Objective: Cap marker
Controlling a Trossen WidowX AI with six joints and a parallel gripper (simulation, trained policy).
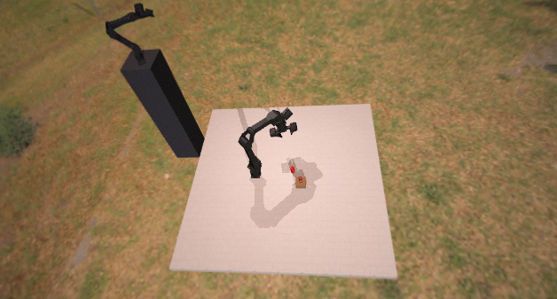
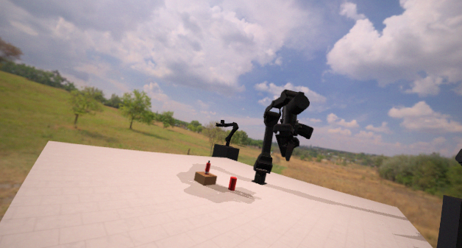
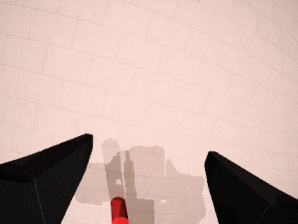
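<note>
My gripper tip is 180 mm to the left of the red cap, 140 mm above it and 30 mm short of it. Also, from my gripper tip: holder block: 280 mm to the right, 150 mm below, 90 mm ahead.
</note>
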